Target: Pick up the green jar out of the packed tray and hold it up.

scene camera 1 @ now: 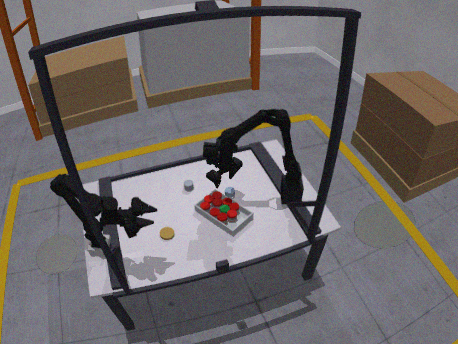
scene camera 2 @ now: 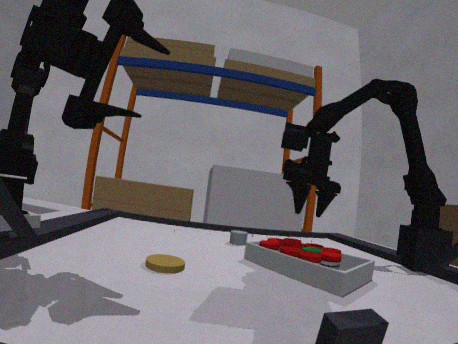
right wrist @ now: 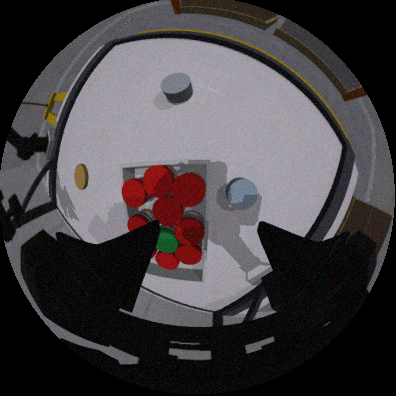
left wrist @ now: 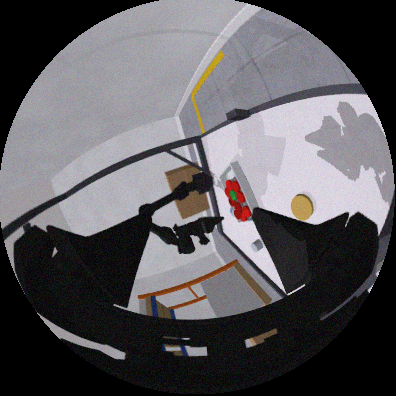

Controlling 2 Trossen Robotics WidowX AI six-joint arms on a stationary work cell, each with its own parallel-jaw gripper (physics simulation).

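Frame: origin at the left arm's base, x ahead, y left, z up, level; centimetres.
Seen in the pictures: left gripper, fingertip midpoint: (scene camera 1: 155, 216) (scene camera 2: 154, 84) (left wrist: 203, 214); right gripper, fingertip midpoint: (scene camera 1: 223, 183) (scene camera 2: 308, 215) (right wrist: 210, 226) (left wrist: 220, 217); left arm's base, link origin: (right wrist: 45, 143); right arm's base, link origin: (scene camera 1: 292, 181) (scene camera 2: 425, 227) (left wrist: 195, 184).
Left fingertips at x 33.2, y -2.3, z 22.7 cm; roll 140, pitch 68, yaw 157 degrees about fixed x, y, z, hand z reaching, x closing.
Offsets run from my left fingertips to a thing's top centre.
The green jar {dx +25.7, dy +25.5, dz -22.5 cm} (scene camera 1: 224, 208) (scene camera 2: 312, 249) (left wrist: 233, 195) (right wrist: 167, 241) stands among several red-lidded jars {dx +29.0, dy +22.3, dz -22.5 cm} (scene camera 1: 232, 213) {dx +22.3, dy +29.9, dz -22.5 cm} (right wrist: 168, 211) in the grey tray {dx +25.1, dy +25.8, dz -23.3 cm} (scene camera 1: 242, 227) (scene camera 2: 300, 274) (right wrist: 192, 274); its top shows and its sides are hidden. My right gripper (scene camera 1: 225, 180) (scene camera 2: 309, 215) (right wrist: 210, 226) is open and empty, pointing down above the table behind the tray in scene camera 1. In the right wrist view its left finger overlaps the tray beside the green jar. My left gripper (scene camera 1: 154, 215) (scene camera 2: 154, 84) is open and empty, high at the left, away from the tray.
A light blue cylinder {dx +28.2, dy +39.9, dz -24.9 cm} (scene camera 1: 229, 191) (right wrist: 242, 193) stands close to the tray. A grey cylinder {dx +7.3, dy +44.4, dz -23.8 cm} (scene camera 1: 188, 185) (scene camera 2: 238, 237) (right wrist: 177, 88) stands behind. A yellow disc {dx -0.9, dy +13.2, dz -26.1 cm} (scene camera 1: 167, 233) (scene camera 2: 165, 263) (left wrist: 302, 207) lies left of the tray in scene camera 1. A dark frame post (scene camera 1: 336, 125) rises at the right.
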